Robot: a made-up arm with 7 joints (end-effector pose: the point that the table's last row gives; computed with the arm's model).
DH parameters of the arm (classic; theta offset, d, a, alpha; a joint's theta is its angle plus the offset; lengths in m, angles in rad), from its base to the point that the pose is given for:
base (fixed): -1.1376 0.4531 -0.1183 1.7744
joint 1: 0 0.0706 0.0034 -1.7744
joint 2: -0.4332 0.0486 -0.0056 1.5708
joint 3: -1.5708 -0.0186 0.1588 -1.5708
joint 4: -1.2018 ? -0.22 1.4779
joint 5: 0 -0.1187 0.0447 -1.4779
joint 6: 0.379 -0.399 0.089 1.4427
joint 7: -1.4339 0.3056 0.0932 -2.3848
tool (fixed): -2.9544 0.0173 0 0
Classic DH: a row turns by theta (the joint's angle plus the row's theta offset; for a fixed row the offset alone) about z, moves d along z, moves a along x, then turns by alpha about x.
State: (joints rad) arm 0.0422 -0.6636 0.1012 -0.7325 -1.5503 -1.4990 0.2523
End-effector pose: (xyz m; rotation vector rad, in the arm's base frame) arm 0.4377 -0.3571 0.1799 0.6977 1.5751 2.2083
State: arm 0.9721 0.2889 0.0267 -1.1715 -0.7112 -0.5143 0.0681
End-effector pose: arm 0.4480 0.3024 -0.1353 0.1195 -2.1415 -0.3066
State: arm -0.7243 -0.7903 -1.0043 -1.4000 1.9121 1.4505 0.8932
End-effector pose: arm -0.3157 0.5362 0.5124 -0.1268 0.8075 -0.2587
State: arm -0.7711 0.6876 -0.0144 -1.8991 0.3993 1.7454 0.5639
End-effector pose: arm -0.7242 0.0253 0.6960 -2.3823 0.3297 0.6164
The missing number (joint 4, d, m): -0.2021
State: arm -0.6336 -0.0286 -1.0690 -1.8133 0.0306 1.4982 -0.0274
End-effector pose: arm -0.2549 0.0831 1.1937 -1.3117 1.0127 1.7997
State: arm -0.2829 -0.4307 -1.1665 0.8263 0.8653 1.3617 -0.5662
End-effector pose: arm 0.2664 0.5773 0.5852 -0.2174 0.7553 -0.8913
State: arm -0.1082 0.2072 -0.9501 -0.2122 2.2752 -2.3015 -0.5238
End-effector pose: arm -0.4361 0.4348 0.4035 1.6299 -0.9210 0.8067
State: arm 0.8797 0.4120 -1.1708 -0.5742 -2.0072 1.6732 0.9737
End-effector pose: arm 0.3333 0.7564 -0.0762 0.5039 -1.5747 0.9662
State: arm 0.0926 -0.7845 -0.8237 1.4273 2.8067 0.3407 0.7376
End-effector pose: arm -0.3974 -0.2170 0.4643 0.8973 0.4118 1.3961
